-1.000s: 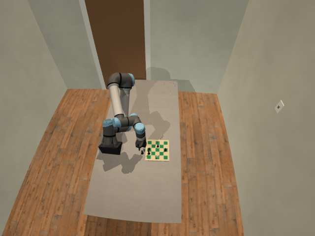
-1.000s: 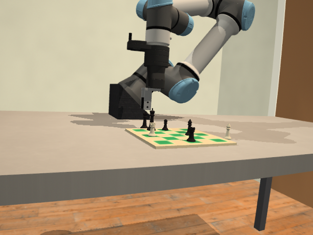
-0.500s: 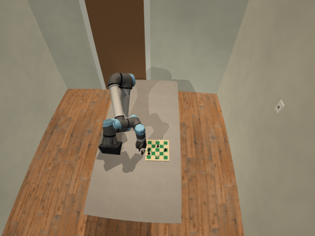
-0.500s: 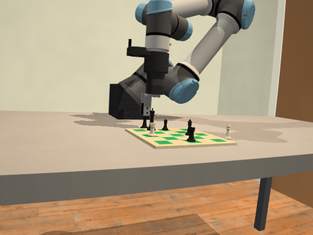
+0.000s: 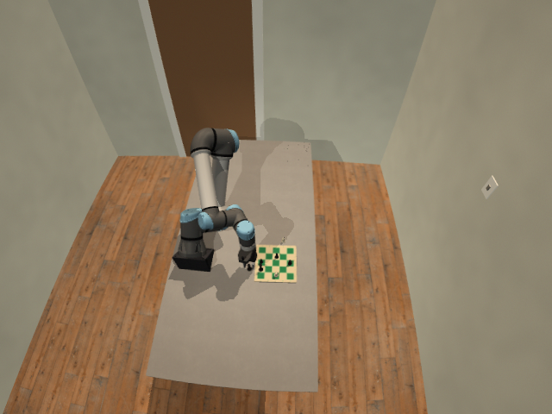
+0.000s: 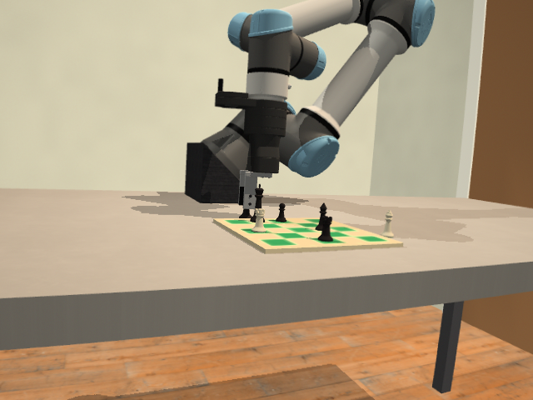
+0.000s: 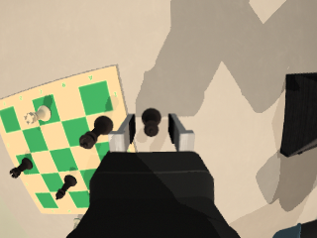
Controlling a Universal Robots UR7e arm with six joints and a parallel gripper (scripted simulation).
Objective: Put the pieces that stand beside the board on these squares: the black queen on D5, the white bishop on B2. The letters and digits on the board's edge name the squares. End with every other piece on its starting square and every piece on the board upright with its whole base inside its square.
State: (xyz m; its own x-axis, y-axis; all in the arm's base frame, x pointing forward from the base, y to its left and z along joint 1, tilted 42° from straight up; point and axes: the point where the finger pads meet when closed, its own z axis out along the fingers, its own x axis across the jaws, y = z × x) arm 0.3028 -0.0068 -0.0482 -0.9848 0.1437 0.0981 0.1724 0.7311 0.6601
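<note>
My gripper is now 1 cm above the black queen. The rest, counted from my hand: chessboard 14 cm ahead, 4 cm to the left, 4 cm below; black pawn 6 cm ahead, 4 cm to the left, 2 cm below; black king 6 cm ahead.
</note>
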